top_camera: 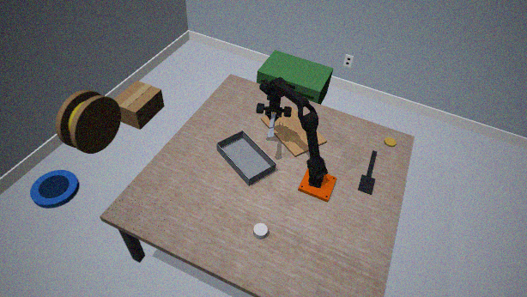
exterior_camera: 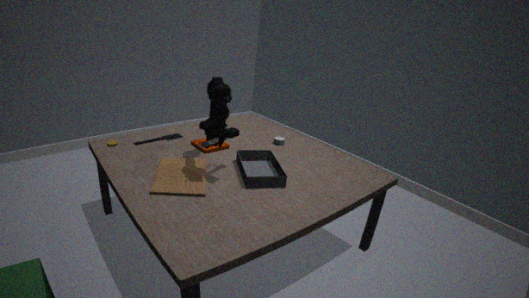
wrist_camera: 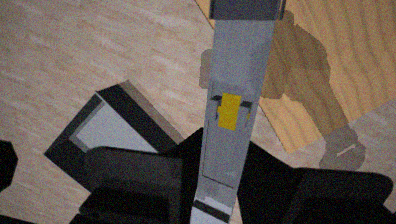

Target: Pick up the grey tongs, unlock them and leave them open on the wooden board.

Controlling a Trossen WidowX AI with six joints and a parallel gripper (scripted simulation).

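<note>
Right now the yellow lock piece is 40 mm above my gripper tip and 30 mm to the right of it. Also, from my gripper tip: roasting tin (190 mm to the left, 120 mm below, 100 mm ahead); black spatula (590 mm behind, 150 mm below, 90 mm to the left); wooden board (150 mm below, 120 mm to the right, 120 mm behind).
</note>
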